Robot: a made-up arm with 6 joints.
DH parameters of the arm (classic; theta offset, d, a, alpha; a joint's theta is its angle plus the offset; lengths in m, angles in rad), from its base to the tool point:
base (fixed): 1.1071 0 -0.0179 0
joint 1: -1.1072 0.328 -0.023 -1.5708
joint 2: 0.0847 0 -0.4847 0
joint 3: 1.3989 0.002 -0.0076 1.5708
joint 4: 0 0.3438 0.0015 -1.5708
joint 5: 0 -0.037 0.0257 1.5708
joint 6: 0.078 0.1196 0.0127 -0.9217
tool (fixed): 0.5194 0.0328 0 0
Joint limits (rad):
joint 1: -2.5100..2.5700
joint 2: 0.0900..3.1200
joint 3: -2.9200..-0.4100
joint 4: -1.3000..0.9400
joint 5: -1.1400..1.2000
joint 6: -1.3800..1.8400
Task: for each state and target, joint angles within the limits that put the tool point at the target. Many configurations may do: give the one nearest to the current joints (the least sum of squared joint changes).
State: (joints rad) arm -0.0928 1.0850 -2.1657 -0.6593 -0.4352 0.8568
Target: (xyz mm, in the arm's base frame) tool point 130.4 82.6 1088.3
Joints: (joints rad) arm 0.3202 1.1336 -1.6227 -0.8609 -0.6487 0.8617
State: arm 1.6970 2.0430 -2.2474 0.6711 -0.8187 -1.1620
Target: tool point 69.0 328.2 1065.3
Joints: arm 1.5744 1.4209 -1.8181 0.7602 -0.9332 -1.1821
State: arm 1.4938 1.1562 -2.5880 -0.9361 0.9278 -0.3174
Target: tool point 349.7 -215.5 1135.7
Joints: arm 2.3278 0.9381 -2.8032 -1.0949 0.8019 -0.3448
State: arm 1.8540 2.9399 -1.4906 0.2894 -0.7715 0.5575
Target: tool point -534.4 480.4 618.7
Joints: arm 2.4219 2.1472 -1.6428 0.2133 -0.8870 0.5800
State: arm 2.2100 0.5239 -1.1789 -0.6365 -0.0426 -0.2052
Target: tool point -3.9 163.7 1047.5
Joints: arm 1.7779 1.0671 -1.6289 -0.7451 0.0244 -0.2792
